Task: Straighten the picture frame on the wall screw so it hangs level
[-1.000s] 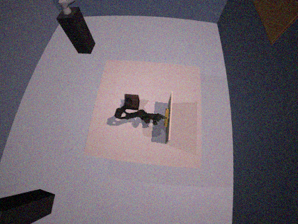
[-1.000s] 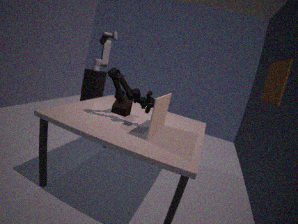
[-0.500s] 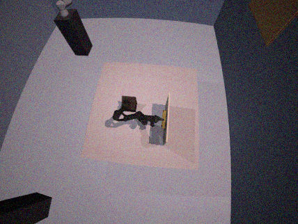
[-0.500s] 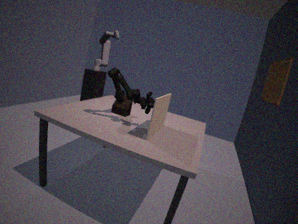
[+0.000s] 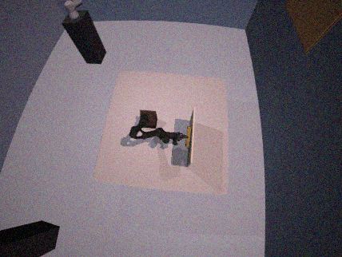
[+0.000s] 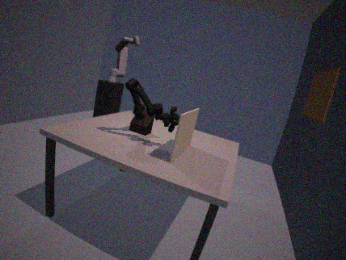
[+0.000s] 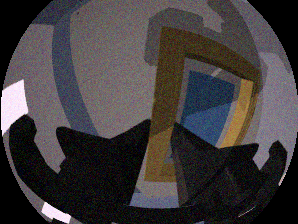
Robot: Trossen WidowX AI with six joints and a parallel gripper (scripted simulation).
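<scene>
Now: gripper tip 10 mm short of the picture frame, 20 mm to the right of it and 50 mm above it. From my gripper tip the other things lie so: upright wall panel (20 mm ahead, 10 mm to the left, 60 mm below).
</scene>
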